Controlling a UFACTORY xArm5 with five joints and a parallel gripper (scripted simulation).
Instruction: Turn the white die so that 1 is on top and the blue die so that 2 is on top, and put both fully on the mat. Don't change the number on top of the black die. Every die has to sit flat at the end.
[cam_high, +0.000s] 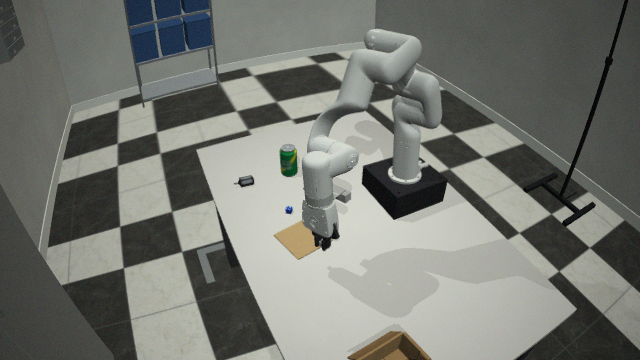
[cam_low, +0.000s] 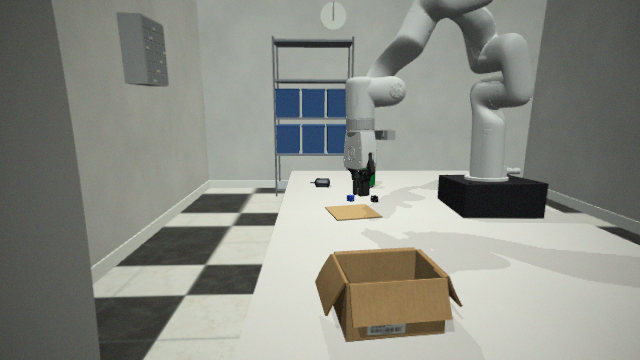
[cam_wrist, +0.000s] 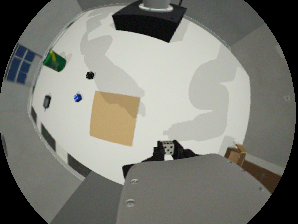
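The white die is 10 mm below my hand. From my hand the other things lie so: blue die 10 mm ahead, 280 mm to the right, 100 mm below; tan mat 10 mm ahead, 140 mm to the right, 110 mm below; black die 70 mm behind, 270 mm to the right, 100 mm below.
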